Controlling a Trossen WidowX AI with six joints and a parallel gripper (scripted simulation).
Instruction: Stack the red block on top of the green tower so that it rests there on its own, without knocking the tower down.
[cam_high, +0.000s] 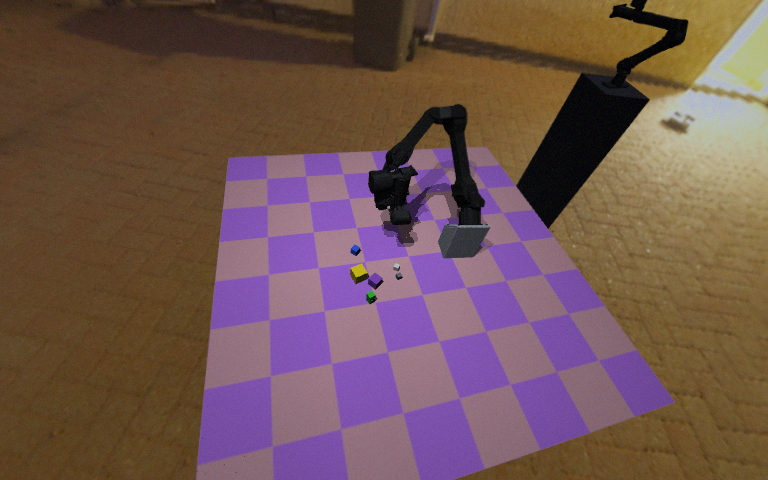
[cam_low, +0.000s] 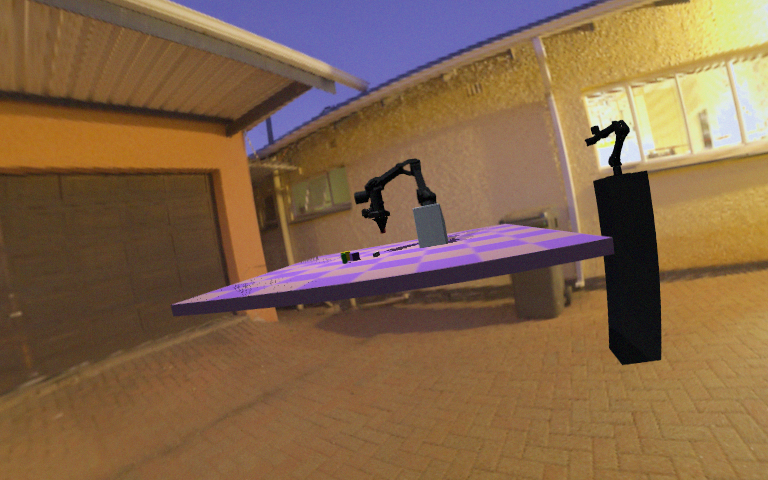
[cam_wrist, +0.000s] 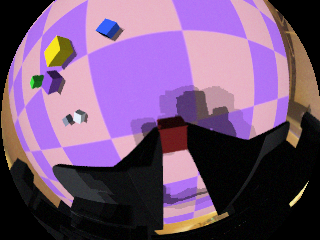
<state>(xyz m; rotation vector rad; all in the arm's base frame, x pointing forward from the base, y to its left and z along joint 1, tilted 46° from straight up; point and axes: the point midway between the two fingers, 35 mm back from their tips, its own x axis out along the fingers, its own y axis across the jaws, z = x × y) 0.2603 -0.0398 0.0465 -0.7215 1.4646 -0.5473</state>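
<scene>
The dark purple block lies 210 mm to the left of my gripper tip, 80 mm below it and 70 mm ahead of it. From my gripper tip the other things lie so: red block: right at my gripper tip; then small blue block: 130 mm ahead, 80 mm to the left, 80 mm below; then yellow block: 180 mm to the left, 120 mm ahead, 80 mm below.
</scene>
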